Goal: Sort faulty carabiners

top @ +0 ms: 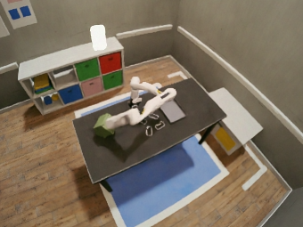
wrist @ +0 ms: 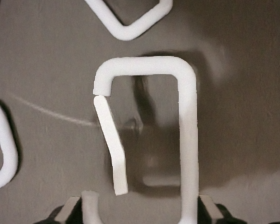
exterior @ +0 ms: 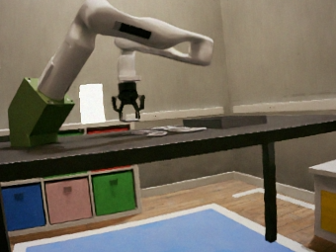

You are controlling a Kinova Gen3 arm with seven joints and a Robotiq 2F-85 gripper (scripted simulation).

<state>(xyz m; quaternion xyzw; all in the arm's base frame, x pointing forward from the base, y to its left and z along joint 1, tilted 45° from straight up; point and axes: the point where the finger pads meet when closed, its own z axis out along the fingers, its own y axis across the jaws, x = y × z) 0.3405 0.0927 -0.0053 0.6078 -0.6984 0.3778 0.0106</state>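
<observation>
Now: hand 28 cm short of the grey tray, 24 cm to the left of it and 5 cm above it.
</observation>
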